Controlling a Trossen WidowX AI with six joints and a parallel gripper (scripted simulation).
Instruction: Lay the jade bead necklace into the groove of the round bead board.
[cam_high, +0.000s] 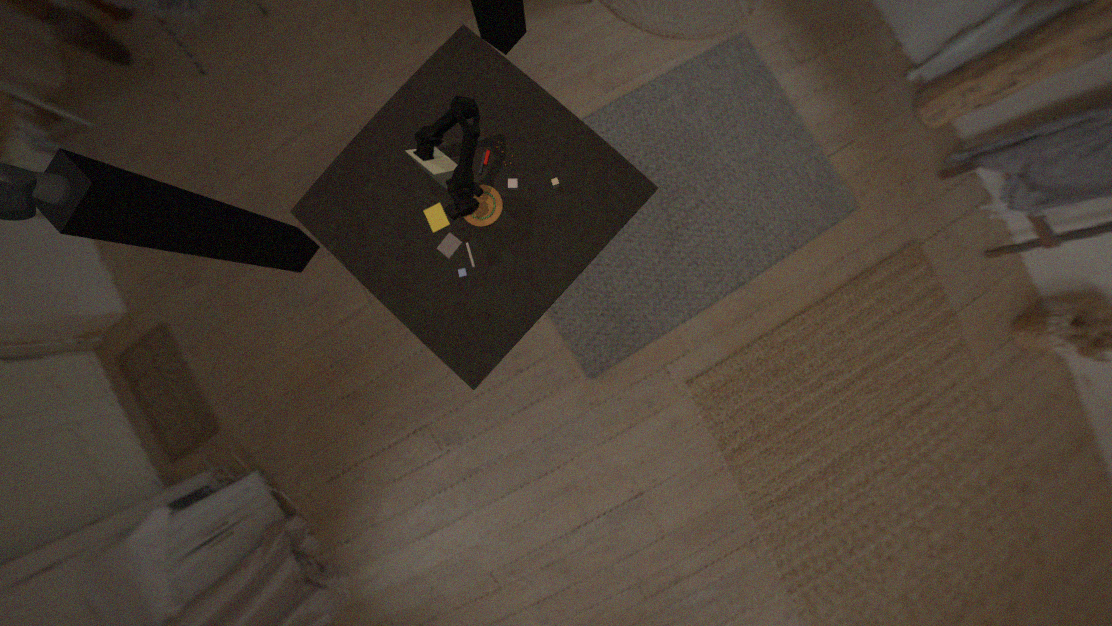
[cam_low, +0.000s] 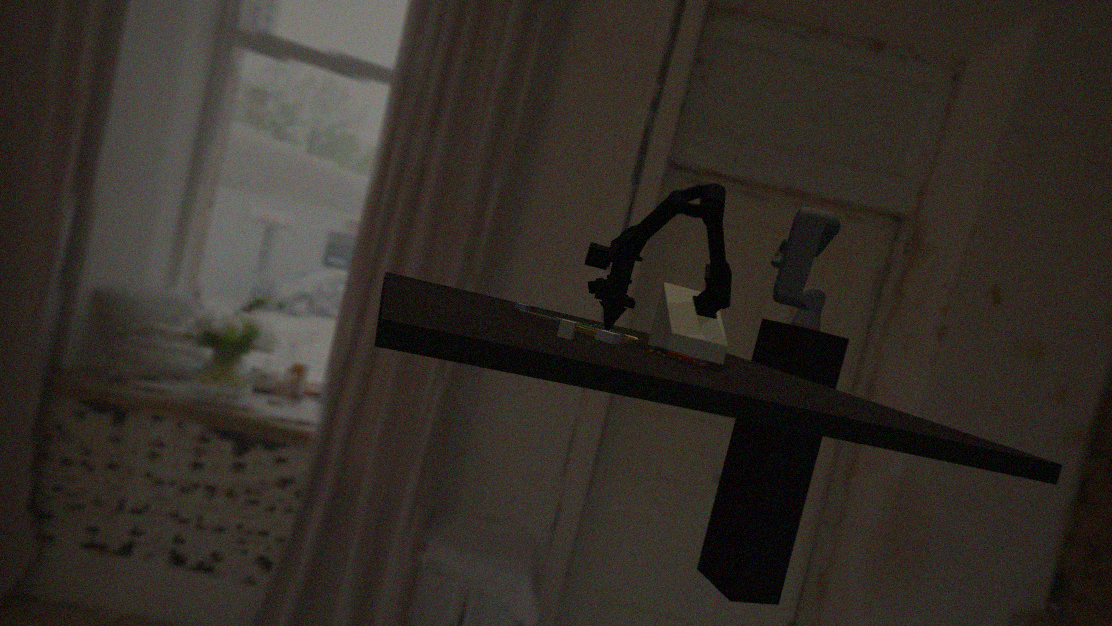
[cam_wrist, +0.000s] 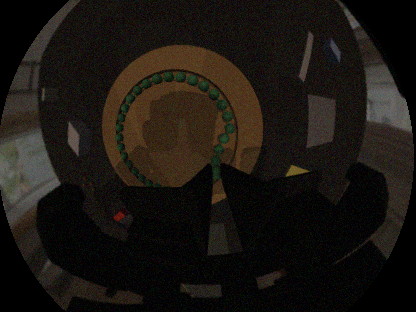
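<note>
Now: gripper tip 4 cm short of the round bead board, 4 cm to the right of it and 1 cm above it. The rest, counted from my gripper tip: white stick 14 cm ahead, 17 cm to the right, 1 cm below; then yellow square 10 cm behind, 13 cm to the right, 1 cm below; then grey square 3 cm ahead, 20 cm to the right, 1 cm below.
</note>
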